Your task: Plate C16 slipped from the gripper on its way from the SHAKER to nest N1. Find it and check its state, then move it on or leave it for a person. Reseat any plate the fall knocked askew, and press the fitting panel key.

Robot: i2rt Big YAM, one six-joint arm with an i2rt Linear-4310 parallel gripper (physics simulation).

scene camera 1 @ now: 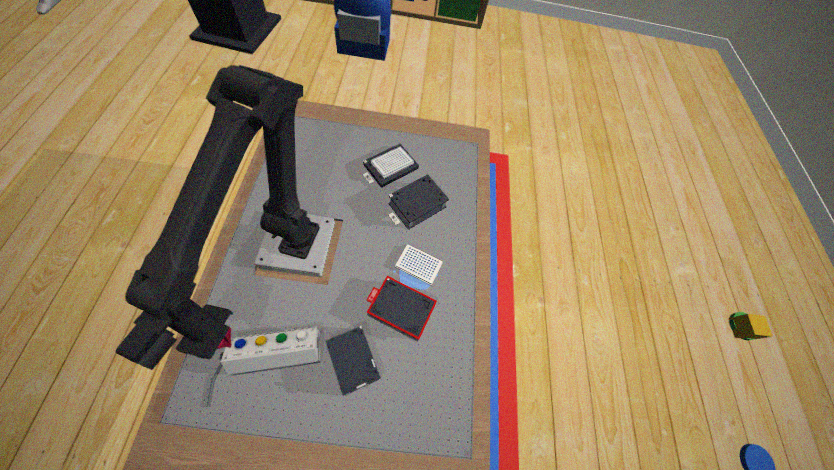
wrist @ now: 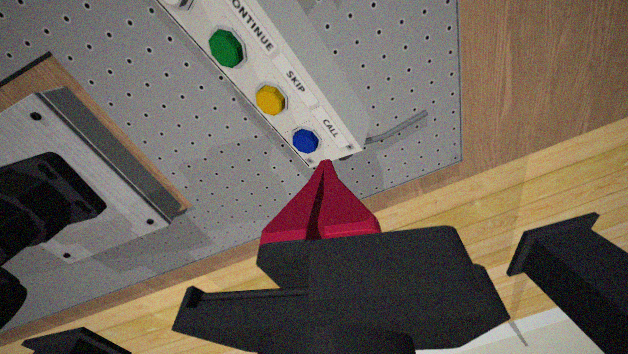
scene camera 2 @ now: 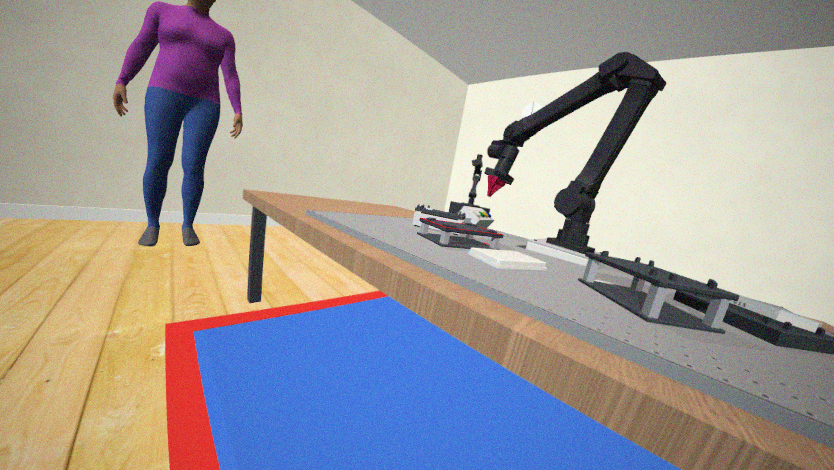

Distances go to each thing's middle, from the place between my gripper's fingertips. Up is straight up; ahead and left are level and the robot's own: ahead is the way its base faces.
My hand is 9 cm short of the green button (wrist: 225, 48), 5 cm to the right of it and 7 cm above it. Round my hand: dark flat station (scene camera 1: 351, 356) 27 cm ahead, 5 cm to the left, 10 cm below.
